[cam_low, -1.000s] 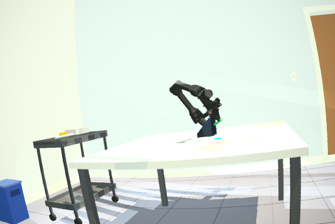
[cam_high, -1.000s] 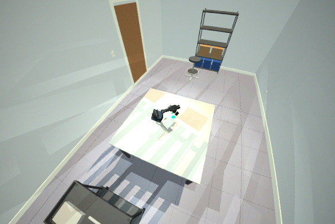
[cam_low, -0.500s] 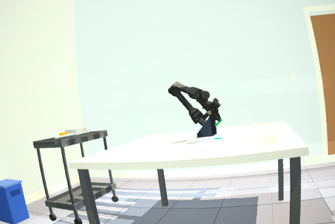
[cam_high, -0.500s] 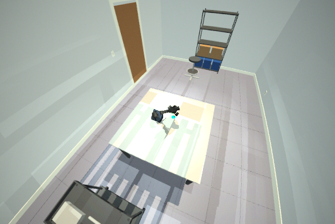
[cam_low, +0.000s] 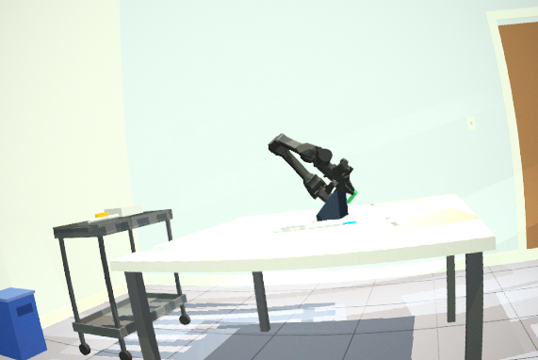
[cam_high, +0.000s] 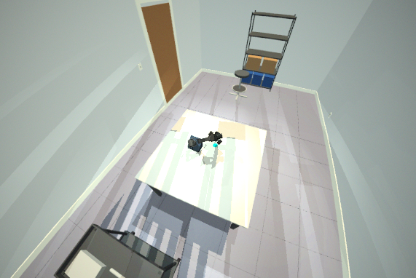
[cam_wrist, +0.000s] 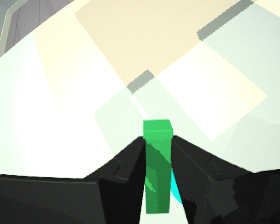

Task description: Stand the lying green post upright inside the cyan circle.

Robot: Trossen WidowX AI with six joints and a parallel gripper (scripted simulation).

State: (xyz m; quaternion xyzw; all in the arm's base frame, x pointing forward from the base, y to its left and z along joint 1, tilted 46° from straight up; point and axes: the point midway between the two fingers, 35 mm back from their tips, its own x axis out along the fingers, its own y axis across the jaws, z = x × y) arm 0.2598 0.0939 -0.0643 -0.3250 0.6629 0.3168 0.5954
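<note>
Right now my gripper tip is 3 cm to the left of the cyan circle and 12 cm above it. The rest, counted from my gripper tip: green post 1 cm behind, 1 cm to the right, 1 cm below.
</note>
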